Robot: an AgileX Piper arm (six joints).
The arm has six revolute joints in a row. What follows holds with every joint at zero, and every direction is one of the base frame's.
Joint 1 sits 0.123 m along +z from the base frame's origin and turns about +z.
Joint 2 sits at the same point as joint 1 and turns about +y.
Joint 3 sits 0.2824 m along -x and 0.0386 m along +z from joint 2 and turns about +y.
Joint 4 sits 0.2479 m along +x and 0.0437 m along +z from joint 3 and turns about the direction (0.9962, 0, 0.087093).
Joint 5 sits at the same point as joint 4 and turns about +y.
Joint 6 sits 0.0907 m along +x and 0.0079 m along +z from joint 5 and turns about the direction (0.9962, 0, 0.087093).
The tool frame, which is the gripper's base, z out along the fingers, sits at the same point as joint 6; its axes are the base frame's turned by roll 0, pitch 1.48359 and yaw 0 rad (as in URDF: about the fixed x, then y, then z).
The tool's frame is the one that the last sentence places.
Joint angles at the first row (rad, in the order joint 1, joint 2, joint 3, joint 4, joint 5, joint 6):
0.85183, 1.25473, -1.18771, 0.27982, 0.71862, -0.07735
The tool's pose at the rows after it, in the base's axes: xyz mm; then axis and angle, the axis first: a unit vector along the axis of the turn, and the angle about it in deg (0 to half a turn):
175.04 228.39 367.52 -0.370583 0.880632 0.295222 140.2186
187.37 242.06 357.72 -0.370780 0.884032 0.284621 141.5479
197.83 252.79 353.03 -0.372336 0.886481 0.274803 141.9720
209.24 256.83 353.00 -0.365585 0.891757 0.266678 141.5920
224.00 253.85 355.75 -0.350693 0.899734 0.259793 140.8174
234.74 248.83 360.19 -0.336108 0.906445 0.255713 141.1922
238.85 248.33 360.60 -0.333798 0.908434 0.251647 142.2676
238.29 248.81 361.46 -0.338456 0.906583 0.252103 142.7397
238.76 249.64 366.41 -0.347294 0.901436 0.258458 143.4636
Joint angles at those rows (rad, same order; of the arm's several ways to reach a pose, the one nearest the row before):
0.86223, 1.31584, -1.21080, 0.27981, 0.67492, -0.07146
0.86222, 1.38504, -1.24321, 0.27363, 0.66846, -0.07092
0.86223, 1.44034, -1.28355, 0.25592, 0.66846, -0.06428
0.84684, 1.47709, -1.32264, 0.23752, 0.67265, -0.05221
0.80870, 1.50248, -1.36001, 0.23251, 0.68200, -0.05063
0.77294, 1.51849, -1.39778, 0.24001, 0.71662, -0.05003
0.76137, 1.53243, -1.42006, 0.24451, 0.74698, -0.05263
0.76138, 1.53439, -1.42721, 0.25292, 0.76060, -0.06423
0.75498, 1.54136, -1.45518, 0.28426, 0.79278, -0.09756

